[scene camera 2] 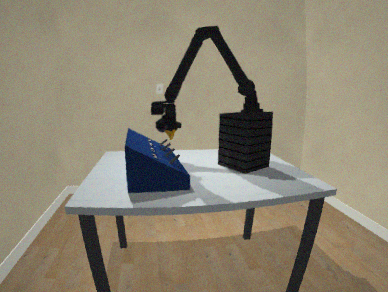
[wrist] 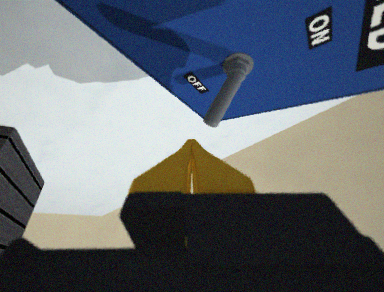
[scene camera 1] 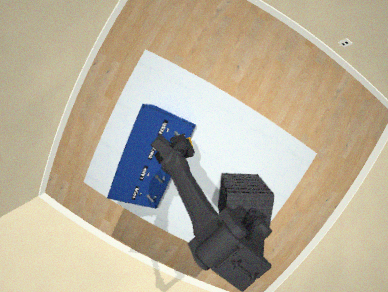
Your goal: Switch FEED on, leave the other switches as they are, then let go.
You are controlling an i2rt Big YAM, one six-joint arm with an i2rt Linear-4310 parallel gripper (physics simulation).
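Pixels of known places: gripper, between the fingertips: (scene camera 2: 171, 139) (wrist: 191, 145) (scene camera 1: 188, 138); arm's base, origin of its link: (scene camera 2: 251, 112) (scene camera 1: 251, 222).
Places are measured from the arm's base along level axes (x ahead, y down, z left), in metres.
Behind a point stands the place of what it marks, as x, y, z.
Note:
The blue sloped switch box (scene camera 1: 131, 155) {0.596, 0.126, 0.043} (scene camera 2: 150, 172) {0.521, 0.212, 0.298} (wrist: 285, 75) {0.493, 0.188, -0.161} stands on the table. The grey FEED lever (wrist: 225, 92) {0.452, 0.179, -0.134} leans toward its OFF label (wrist: 196, 83) {0.432, 0.218, -0.140}; its ON label (wrist: 319, 28) {0.508, 0.178, -0.133} is on the other side, up the slope. The FEED name plate (scene camera 1: 163, 127) {0.531, 0.167, -0.138} is near the box's far end. The LAMP lever (scene camera 1: 160, 178) {0.426, 0.174, 0.093} and VALVE lever (scene camera 1: 151, 198) {0.418, 0.178, 0.212} show in scene camera 1; their settings are too small to read, and the arm hides the DRIVE lever. My gripper (scene camera 1: 189, 142) {0.407, 0.168, -0.153} (scene camera 2: 171, 138) {0.407, 0.168, -0.153} (wrist: 191, 145) {0.407, 0.168, -0.153} is shut and empty, its tips above the box's low edge, apart from the FEED lever.
The arm's black ribbed pedestal (scene camera 1: 247, 192) {0.084, 0.034, -0.100} (scene camera 2: 245, 142) {0.075, 0.140, 0.111} (wrist: 17, 182) {0.087, 0.242, -0.098} stands on the white table (scene camera 1: 240, 140) {0.167, 0.295, -0.259} (scene camera 2: 215, 182) {0.245, 0.295, 0.214}, to the right of the box. The upper arm and forearm arch high between the pedestal and the box in scene camera 2.

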